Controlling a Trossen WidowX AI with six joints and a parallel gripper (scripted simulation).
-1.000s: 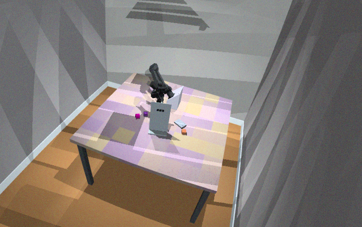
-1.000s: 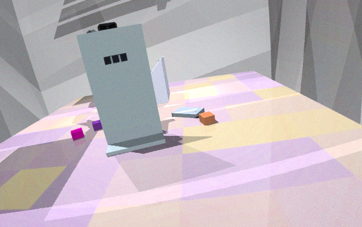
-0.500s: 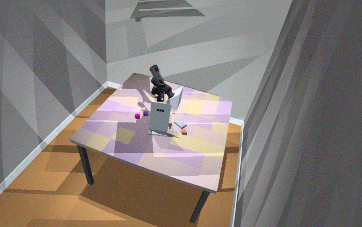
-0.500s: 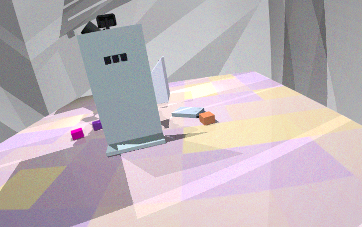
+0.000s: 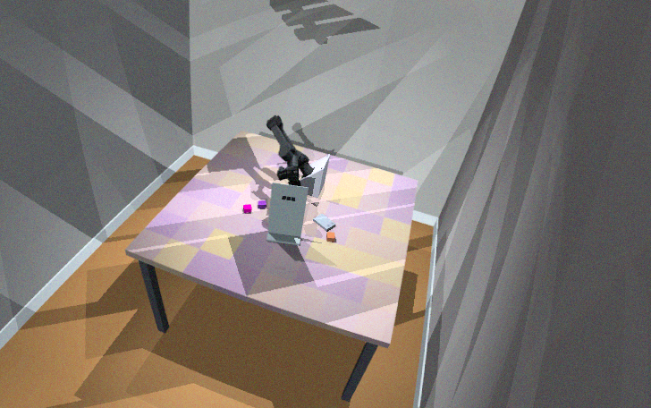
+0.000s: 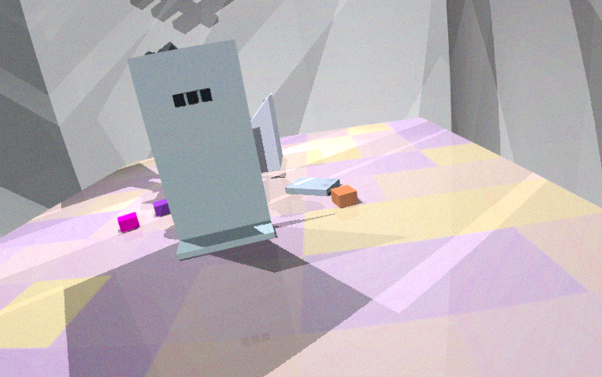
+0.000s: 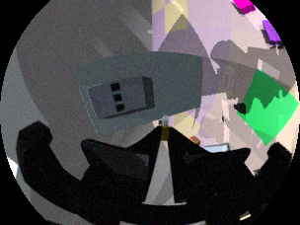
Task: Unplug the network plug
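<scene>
My gripper tip is 200 mm above the green mark, 80 mm past it and 40 mm to the left of it. From my gripper tip the other things lie so: flat light-grey block (200 mm below, 170 mm to the left, 80 mm behind); network plug (10 mm ahead); grey upright panel (120 mm ahead, 50 mm below, 10 mm to the left).
</scene>
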